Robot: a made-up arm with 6 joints.
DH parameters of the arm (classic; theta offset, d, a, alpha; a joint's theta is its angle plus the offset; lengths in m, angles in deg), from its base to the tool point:
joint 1: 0 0.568 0.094 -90
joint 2: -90 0 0.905 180
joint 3: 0 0 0.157 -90
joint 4: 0 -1.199 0 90
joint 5: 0 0 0 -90
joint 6: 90 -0.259 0 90
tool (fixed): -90 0 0 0
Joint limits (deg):
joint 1: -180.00..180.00
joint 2: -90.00..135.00
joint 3: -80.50..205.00
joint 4: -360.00..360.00
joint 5: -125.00..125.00
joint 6: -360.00..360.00
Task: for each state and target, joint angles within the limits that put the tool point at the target. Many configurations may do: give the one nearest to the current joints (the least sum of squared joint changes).
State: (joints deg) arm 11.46 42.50 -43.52 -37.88 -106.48 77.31
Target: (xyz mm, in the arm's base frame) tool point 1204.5 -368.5 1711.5
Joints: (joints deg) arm -24.69 1.65 15.31 -41.30 -100.27 77.31
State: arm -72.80 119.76 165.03 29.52 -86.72 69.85
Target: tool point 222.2 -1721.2 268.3
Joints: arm -79.30 135.00 155.59 28.08 -123.92 69.85
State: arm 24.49 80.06 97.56 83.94 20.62 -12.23
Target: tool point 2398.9 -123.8 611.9
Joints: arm -5.91 101.56 103.83 84.64 28.76 -12.23
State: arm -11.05 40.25 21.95 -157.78 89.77 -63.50
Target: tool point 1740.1 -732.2 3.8
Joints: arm -19.68 71.28 32.05 -155.65 75.48 -63.50
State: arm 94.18 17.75 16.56 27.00 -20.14 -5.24
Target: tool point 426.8 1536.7 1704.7
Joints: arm 76.26 5.26 12.19 27.81 -24.25 -5.24
